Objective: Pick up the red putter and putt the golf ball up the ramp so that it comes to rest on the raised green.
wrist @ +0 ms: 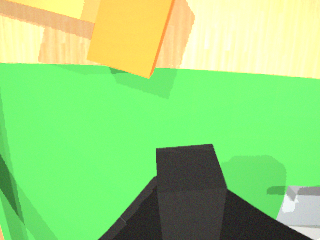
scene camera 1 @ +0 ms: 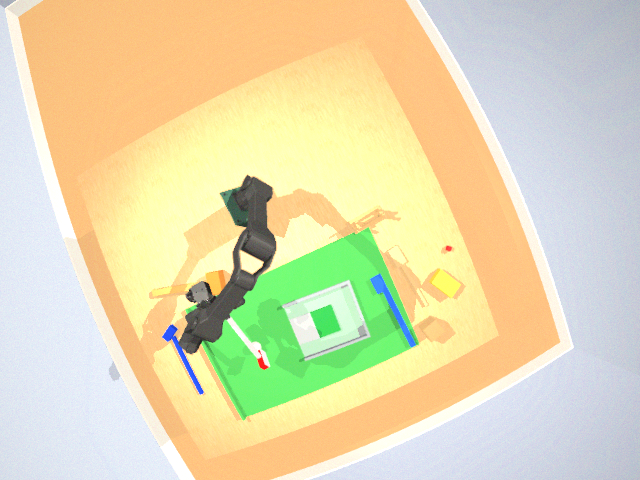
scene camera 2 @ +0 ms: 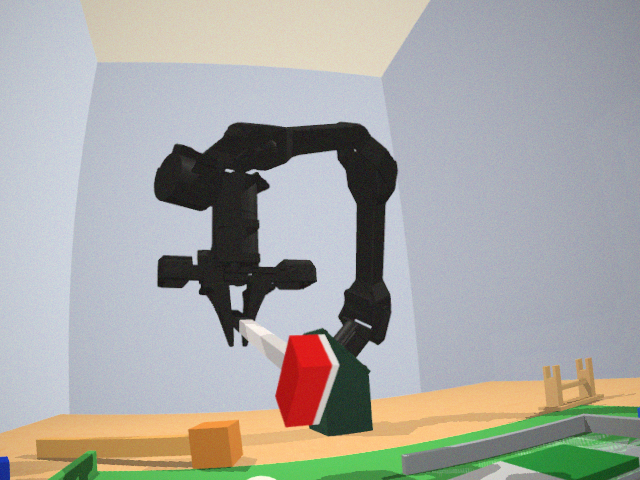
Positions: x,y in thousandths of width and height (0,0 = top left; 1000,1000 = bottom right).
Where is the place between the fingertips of my gripper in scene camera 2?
At 373,722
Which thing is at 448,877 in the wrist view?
My gripper.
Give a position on a wooden rack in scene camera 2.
865,807
